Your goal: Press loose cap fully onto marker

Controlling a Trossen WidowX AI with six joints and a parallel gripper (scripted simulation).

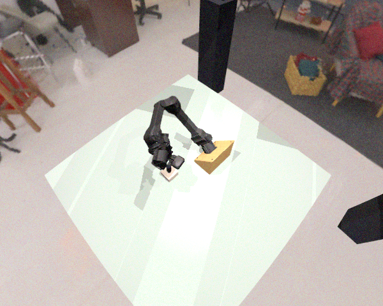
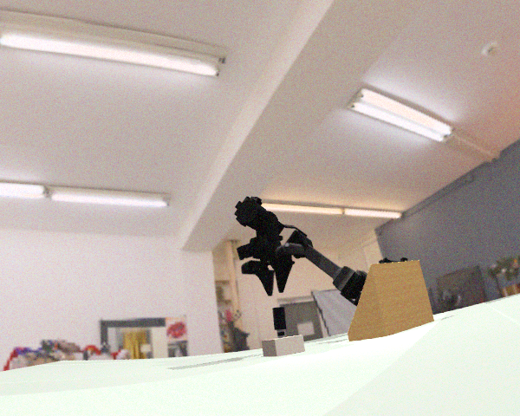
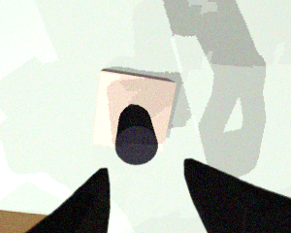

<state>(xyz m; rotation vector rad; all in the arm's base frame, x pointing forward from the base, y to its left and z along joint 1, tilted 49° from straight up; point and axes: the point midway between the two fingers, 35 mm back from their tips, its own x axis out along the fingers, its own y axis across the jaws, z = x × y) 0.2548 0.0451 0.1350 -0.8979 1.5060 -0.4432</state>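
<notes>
Right now the cap is 6 cm below my gripper tip. Also, from my gripper tip: holder block (13 cm below).
</notes>
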